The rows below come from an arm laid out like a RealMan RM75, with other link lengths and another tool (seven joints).
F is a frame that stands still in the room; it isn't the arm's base.
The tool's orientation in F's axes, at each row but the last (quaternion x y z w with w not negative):
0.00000, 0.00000, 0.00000, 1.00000
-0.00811, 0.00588, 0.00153, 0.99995
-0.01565, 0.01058, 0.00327, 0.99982
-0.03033, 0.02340, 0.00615, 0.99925
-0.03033, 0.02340, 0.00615, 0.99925
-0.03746, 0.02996, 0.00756, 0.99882
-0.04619, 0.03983, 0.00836, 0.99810
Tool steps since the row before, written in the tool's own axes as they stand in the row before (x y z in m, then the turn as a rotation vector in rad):
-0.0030, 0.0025, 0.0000, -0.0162, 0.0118, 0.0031
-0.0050, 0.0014, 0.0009, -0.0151, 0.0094, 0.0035
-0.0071, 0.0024, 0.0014, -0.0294, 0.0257, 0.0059
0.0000, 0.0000, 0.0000, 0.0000, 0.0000, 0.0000
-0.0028, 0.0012, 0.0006, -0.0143, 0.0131, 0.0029
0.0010, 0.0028, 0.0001, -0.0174, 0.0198, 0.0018
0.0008, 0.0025, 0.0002, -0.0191, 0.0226, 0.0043
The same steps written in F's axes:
-0.0030, 0.0025, 0.0000, -0.0162, 0.0118, 0.0031
-0.0050, 0.0014, 0.0009, -0.0151, 0.0094, 0.0035
-0.0071, 0.0024, 0.0015, -0.0294, 0.0257, 0.0057
0.0000, 0.0000, 0.0000, 0.0000, 0.0000, 0.0000
-0.0028, 0.0012, 0.0007, -0.0143, 0.0131, 0.0028
0.0010, 0.0028, -0.0002, -0.0176, 0.0197, 0.0014
0.0008, 0.0025, -0.0001, -0.0192, 0.0227, 0.0037

